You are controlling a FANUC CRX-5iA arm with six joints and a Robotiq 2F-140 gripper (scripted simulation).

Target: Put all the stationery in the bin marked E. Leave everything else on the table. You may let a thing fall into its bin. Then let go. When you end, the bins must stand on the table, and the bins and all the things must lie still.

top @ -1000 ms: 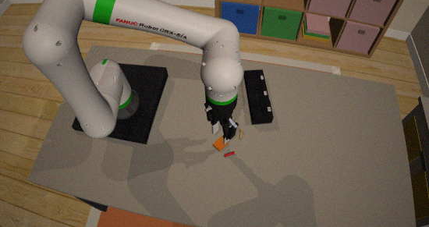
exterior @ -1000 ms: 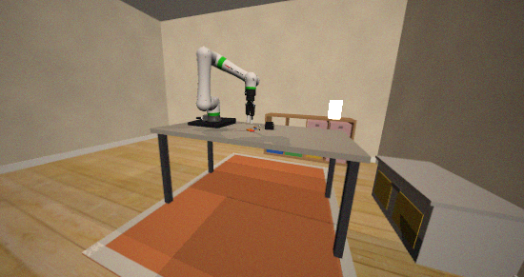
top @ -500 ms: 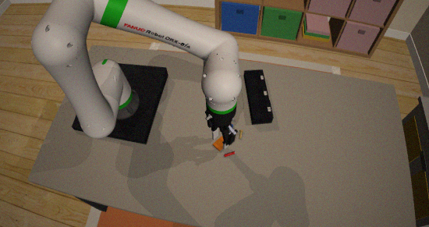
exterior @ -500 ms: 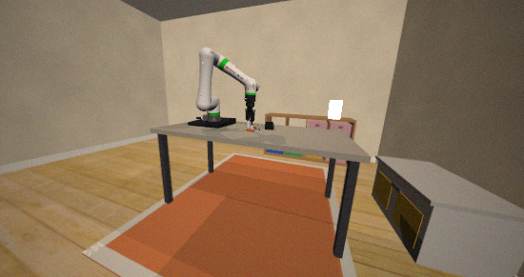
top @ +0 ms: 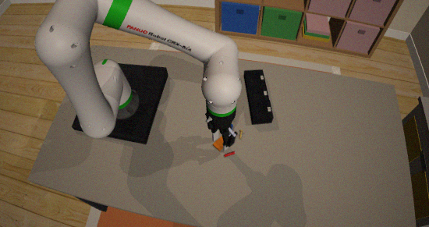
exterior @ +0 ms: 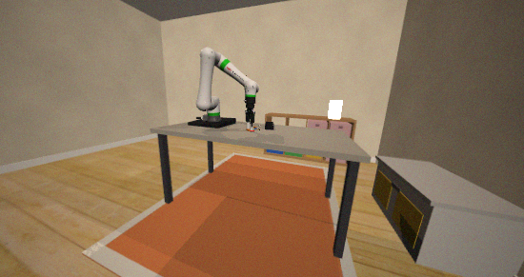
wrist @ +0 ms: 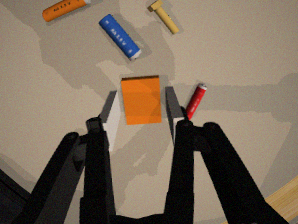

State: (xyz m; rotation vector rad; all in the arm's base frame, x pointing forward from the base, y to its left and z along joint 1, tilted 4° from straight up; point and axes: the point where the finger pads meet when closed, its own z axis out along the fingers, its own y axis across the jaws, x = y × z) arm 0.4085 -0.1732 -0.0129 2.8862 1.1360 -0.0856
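Now: hand 3 cm above the orange block. The rest, counted from my hand: red stick 5 cm to the right, 3 cm below, 3 cm ahead; blue cylinder 6 cm to the left, 4 cm ahead, 3 cm below; small yellow piece 8 cm ahead, 4 cm to the left, 3 cm below.
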